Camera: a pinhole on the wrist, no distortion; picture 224 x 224 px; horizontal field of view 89.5 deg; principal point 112.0 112.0 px. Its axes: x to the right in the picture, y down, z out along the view. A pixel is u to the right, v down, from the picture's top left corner.
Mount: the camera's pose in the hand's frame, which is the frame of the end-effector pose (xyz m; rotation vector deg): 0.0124 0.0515 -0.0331 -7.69 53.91 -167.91
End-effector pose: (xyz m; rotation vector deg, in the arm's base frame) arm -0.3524 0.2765 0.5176 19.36 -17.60 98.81
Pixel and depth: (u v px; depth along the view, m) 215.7 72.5 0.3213
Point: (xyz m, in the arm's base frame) -0.2266 -0.0600 0.7073
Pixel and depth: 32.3 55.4 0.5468
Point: -0.3883 0.4684 1.1919
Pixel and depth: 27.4 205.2 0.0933
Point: -0.3105 0.3744 0.5488
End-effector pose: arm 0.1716 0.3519 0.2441 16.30 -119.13 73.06
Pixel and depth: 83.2 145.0 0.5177
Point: 0.0773 -0.0429 0.5415
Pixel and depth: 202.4 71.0 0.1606
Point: 0.1899 0.2151 0.1415
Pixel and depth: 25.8 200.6 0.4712
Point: 0.0492 0.0804 0.8341
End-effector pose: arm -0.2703 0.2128 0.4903 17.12 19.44 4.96
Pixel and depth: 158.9 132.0 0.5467
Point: -0.2785 -0.2535 0.7603
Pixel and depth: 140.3 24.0 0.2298
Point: -0.2090 0.1940 0.7516
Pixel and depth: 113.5 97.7 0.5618
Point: -0.0491 -0.1121 0.8233
